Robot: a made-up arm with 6 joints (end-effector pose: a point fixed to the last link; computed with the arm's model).
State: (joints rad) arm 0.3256 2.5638 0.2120 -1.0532 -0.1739 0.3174
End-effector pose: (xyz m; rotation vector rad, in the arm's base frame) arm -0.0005 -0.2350 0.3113 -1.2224 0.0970 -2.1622
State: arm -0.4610 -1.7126 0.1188 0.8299 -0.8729 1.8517
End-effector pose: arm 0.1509 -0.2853 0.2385 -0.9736 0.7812 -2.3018
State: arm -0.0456 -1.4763 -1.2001 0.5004 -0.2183 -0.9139
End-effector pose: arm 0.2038 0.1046 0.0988 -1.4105 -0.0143 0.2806
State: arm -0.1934 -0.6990 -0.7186 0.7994 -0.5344 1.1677
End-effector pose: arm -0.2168 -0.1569 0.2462 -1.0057 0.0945 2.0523
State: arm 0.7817 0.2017 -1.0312 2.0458 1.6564 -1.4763
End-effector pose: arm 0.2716 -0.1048 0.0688 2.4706 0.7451 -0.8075
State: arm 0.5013 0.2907 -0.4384 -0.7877 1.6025 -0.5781
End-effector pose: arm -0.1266 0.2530 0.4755 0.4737 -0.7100 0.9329
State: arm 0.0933 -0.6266 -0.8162 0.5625 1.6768 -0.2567
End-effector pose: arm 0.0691 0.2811 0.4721 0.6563 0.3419 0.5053
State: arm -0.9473 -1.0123 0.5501 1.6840 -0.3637 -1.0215
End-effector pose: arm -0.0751 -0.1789 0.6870 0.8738 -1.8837 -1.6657
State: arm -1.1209 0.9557 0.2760 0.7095 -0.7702 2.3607
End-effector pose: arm -0.1769 0.2028 0.6472 0.1917 -0.1507 1.2247
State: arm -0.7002 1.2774 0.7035 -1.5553 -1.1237 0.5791
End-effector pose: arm 0.1212 -0.2766 0.3879 -2.0852 0.3373 -0.9375
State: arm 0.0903 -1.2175 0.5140 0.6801 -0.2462 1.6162
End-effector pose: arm -0.2022 -0.2182 0.2769 0.8046 -0.8484 2.3562
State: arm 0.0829 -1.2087 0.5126 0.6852 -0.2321 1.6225
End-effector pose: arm -0.2064 -0.2157 0.2827 0.8191 -0.8449 2.3322
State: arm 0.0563 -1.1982 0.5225 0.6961 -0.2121 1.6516
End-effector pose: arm -0.2110 -0.2153 0.2980 0.8874 -0.8464 2.2820
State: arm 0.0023 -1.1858 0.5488 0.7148 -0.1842 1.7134
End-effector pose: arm -0.2148 -0.2178 0.3266 1.0269 -0.8552 2.1876
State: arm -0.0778 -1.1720 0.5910 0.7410 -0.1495 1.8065
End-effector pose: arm -0.2152 -0.2227 0.3675 1.2206 -0.8703 2.0364
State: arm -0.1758 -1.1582 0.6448 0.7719 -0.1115 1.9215
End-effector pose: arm -0.2099 -0.2287 0.4155 1.4309 -0.8883 1.8283
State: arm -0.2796 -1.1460 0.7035 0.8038 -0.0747 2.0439
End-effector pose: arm -0.1983 -0.2344 0.4644 1.6172 -0.9041 1.5836
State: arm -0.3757 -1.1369 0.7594 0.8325 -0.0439 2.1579
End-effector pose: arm -0.1826 -0.2390 0.5073 1.7546 -0.9146 1.3398
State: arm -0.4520 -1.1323 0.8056 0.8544 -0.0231 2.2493
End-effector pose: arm -0.1668 -0.2427 0.5392 1.8412 -0.9202 1.1383
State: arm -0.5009 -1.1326 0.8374 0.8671 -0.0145 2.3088
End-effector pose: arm -0.1550 -0.2459 0.5574 1.8896 -0.9243 1.0073
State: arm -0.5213 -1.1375 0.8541 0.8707 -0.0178 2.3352
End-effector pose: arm -0.1492 -0.2491 0.5622 1.9156 -0.9294 0.9533
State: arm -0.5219 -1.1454 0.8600 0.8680 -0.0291 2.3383
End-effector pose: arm -0.1480 -0.2524 0.5579 1.9303 -0.9359 0.9543
